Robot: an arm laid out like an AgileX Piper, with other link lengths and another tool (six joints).
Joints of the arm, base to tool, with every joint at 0 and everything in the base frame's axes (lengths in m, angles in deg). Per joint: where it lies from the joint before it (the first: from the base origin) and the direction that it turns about. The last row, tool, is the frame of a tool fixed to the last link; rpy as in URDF.
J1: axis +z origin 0 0 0.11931
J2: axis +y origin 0 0 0
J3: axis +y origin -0.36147 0 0.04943
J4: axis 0.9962 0 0.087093 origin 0.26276 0 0.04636
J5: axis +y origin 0 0 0
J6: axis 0.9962 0 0.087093 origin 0.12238 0 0.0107
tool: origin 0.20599 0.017 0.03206 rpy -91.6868 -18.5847 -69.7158
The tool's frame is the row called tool.
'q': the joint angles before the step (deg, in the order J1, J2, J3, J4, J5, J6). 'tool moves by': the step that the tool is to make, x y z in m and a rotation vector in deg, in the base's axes. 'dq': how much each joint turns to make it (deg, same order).
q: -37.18, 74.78, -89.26, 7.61, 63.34, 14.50
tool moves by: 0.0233, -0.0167, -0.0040, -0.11, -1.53, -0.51
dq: -0.01, 2.88, -0.01, 0.56, -4.22, 0.18
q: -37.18, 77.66, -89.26, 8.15, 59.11, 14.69
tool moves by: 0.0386, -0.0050, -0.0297, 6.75, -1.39, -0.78
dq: 0.00, 5.57, -0.01, 4.75, -2.95, 2.05
